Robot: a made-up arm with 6 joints. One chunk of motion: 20 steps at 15 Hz.
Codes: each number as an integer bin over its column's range. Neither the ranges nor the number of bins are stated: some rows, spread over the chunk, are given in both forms.
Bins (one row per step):
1: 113 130 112 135 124 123
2: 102 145 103 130 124 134
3: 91 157 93 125 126 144
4: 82 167 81 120 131 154
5: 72 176 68 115 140 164
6: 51 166 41 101 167 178
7: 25 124 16 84 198 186
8: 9 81 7 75 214 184
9: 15 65 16 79 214 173
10: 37 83 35 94 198 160
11: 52 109 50 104 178 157
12: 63 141 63 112 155 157
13: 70 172 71 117 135 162
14: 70 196 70 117 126 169
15: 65 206 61 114 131 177
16: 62 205 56 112 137 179
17: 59 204 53 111 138 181
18: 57 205 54 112 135 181
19: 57 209 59 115 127 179
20: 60 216 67 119 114 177
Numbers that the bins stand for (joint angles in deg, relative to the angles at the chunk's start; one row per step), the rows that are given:
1: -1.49 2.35 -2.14 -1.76 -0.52 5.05
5: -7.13 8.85 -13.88 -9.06 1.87 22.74
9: -14.96 -6.83 -27.75 -22.19 12.91 26.63
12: -8.36 3.91 -15.21 -10.15 4.11 19.72
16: -8.50 12.95 -17.08 -10.15 1.42 29.22
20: -8.78 14.50 -14.14 -7.60 -2.01 28.35
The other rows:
2: -3.00 4.47 -4.54 -3.58 -0.52 9.80
3: -4.52 6.17 -7.21 -5.41 -0.22 14.11
4: -5.75 7.58 -10.41 -7.23 0.53 18.43
6: -10.01 7.44 -21.08 -14.16 5.90 28.79
7: -13.58 1.51 -27.75 -20.37 10.52 32.24
8: -15.78 -4.57 -30.15 -23.65 12.91 31.37
10: -11.94 -4.29 -22.68 -16.72 10.52 21.02
11: -9.87 -0.61 -18.68 -13.07 7.54 19.72
13: -7.40 8.29 -13.08 -8.33 1.12 21.88
14: -7.40 11.68 -13.34 -8.33 -0.22 24.90
15: -8.09 13.09 -15.74 -9.42 0.53 28.35
17: -8.91 12.81 -17.88 -10.52 1.57 30.08
18: -9.19 12.95 -17.61 -10.15 1.12 30.08
19: -9.19 13.51 -16.28 -9.06 -0.07 29.22

